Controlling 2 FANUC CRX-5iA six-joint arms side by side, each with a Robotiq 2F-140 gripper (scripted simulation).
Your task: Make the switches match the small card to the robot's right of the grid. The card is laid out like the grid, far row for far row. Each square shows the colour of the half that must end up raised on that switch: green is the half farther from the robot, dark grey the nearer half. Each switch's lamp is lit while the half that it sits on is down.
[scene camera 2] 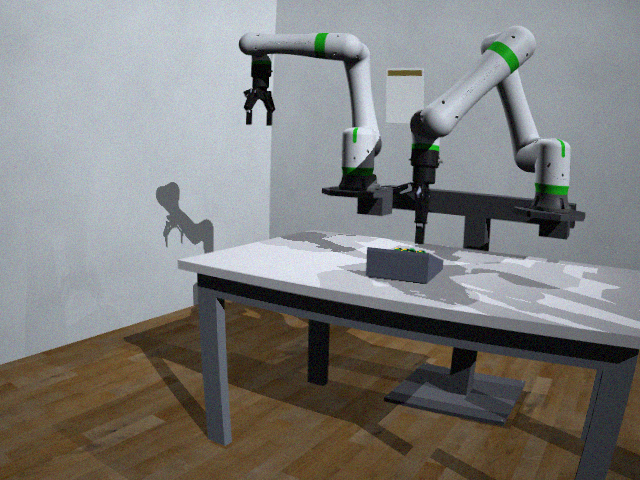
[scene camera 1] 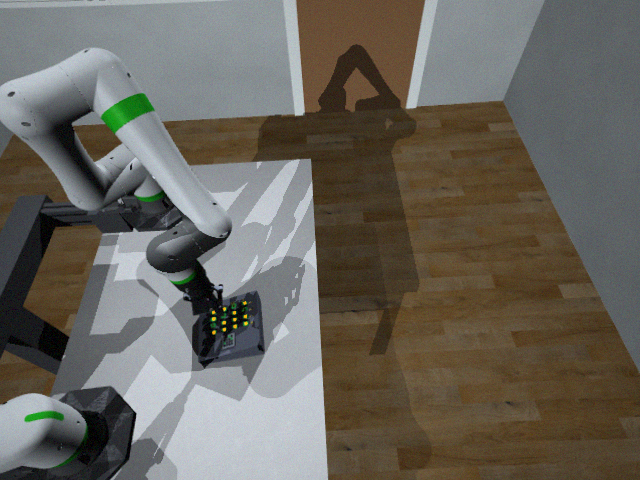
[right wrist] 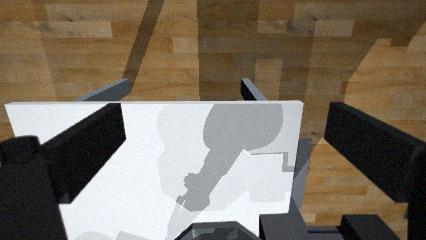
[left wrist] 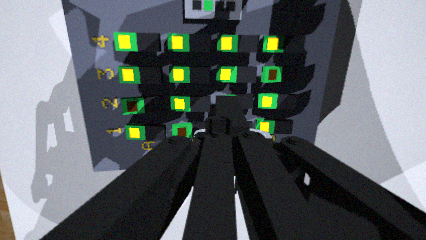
Labels:
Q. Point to a switch A3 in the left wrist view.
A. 127, 74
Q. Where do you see a switch A2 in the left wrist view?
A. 143, 104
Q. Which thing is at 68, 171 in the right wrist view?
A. The right gripper.

